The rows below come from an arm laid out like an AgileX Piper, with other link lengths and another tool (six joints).
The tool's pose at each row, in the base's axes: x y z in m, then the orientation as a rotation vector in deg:
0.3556 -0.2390 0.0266 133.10 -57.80 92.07
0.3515 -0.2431 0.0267 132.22 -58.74 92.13
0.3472 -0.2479 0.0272 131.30 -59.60 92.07
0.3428 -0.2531 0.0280 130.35 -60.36 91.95
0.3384 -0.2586 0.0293 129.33 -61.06 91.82
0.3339 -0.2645 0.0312 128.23 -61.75 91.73
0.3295 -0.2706 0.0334 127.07 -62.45 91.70
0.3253 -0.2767 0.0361 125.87 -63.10 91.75
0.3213 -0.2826 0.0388 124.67 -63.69 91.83
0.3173 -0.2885 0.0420 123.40 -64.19 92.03
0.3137 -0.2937 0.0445 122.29 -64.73 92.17
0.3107 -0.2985 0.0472 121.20 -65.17 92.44
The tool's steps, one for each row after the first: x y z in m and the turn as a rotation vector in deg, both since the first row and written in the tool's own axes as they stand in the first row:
0.0011 0.0055 -0.0013 -0.61 0.41 0.52
0.0028 0.0116 -0.0026 -1.30 0.80 0.94
0.0049 0.0180 -0.0039 -2.03 1.22 1.27
0.0075 0.0245 -0.0053 -2.80 1.68 1.56
0.0109 0.0313 -0.0069 -3.60 2.20 1.85
0.0146 0.0380 -0.0084 -4.39 2.78 2.17
0.0188 0.0445 -0.0099 -5.14 3.41 2.47
0.0230 0.0507 -0.0114 -5.87 4.07 2.75
0.0275 0.0568 -0.0131 -6.55 4.83 3.01
0.0313 0.0623 -0.0145 -7.17 5.47 3.30
0.0352 0.0671 -0.0157 -7.68 6.15 3.57

